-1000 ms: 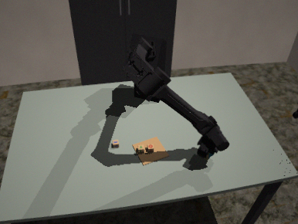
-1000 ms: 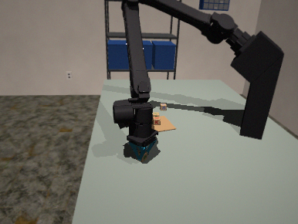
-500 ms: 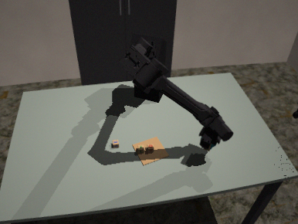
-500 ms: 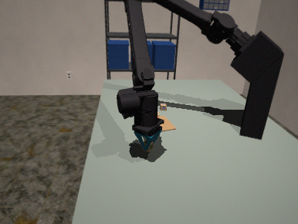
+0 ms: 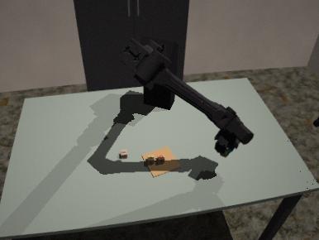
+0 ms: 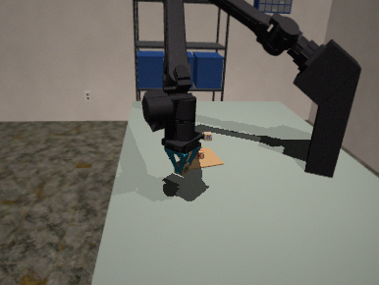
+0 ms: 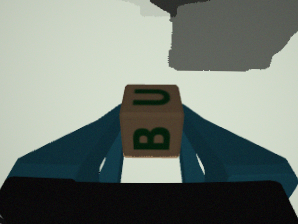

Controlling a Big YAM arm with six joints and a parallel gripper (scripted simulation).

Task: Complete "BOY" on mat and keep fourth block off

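Now: the wooden block right at my hand. From my hand the other things lie so: orange mat (26 cm to the right, 11 cm below, 10 cm behind).
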